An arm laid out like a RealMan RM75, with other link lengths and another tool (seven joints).
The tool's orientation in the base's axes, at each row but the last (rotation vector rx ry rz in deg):
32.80 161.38 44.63
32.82 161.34 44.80
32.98 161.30 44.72
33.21 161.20 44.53
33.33 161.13 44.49
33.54 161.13 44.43
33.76 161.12 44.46
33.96 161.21 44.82
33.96 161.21 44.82
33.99 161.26 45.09
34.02 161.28 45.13
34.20 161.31 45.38
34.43 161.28 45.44
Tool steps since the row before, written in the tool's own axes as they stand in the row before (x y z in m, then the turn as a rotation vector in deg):
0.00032 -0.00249 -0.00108 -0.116 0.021 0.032
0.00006 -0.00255 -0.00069 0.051 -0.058 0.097
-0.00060 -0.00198 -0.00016 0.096 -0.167 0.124
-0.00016 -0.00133 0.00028 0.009 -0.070 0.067
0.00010 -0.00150 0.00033 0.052 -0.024 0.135
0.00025 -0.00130 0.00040 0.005 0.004 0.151
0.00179 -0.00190 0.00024 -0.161 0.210 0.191
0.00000 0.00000 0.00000 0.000 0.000 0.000
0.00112 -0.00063 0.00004 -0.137 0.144 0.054
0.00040 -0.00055 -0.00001 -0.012 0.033 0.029
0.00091 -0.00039 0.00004 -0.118 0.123 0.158
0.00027 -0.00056 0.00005 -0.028 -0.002 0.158
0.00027 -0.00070 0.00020 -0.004 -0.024 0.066
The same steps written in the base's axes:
-0.00136 -0.00234 -0.00040 0.121 -0.016 -0.010
-0.00104 -0.00231 -0.00075 -0.040 0.020 -0.116
-0.00013 -0.00188 -0.00087 -0.109 -0.036 -0.198
-0.00021 -0.00099 -0.00092 -0.014 -0.021 -0.094
-0.00049 -0.00099 -0.00107 -0.020 0.064 -0.130
-0.00055 -0.00074 -0.00103 0.036 0.074 -0.127
-0.00219 -0.00064 -0.00129 0.265 0.186 -0.044
0.00000 0.00000 0.00000 0.000 0.000 0.000
-0.00122 -0.00001 -0.00042 0.186 0.081 0.036
-0.00055 -0.00027 -0.00030 0.029 0.034 -0.007
-0.00095 0.00009 -0.00028 0.188 0.121 -0.064
-0.00042 -0.00030 -0.00035 0.065 0.060 -0.134
-0.00043 -0.00034 -0.00055 0.012 0.010 -0.068

